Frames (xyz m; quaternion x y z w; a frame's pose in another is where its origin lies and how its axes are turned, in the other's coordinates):
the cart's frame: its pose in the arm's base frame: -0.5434 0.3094 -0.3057 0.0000 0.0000 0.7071 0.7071
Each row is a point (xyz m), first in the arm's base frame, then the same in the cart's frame.
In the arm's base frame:
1: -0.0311 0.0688 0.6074
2: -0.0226 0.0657 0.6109
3: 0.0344 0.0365 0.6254
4: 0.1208 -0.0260 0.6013
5: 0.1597 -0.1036 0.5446
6: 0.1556 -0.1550 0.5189
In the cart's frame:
1: -0.2406 -0.5123 0.9131
2: -0.2437 -0.5208 0.9166
3: -0.2729 -0.5778 0.9311
4: -0.3354 -0.6642 0.9070
5: -0.4130 -0.7031 0.8503
6: -0.4644 -0.6990 0.8246

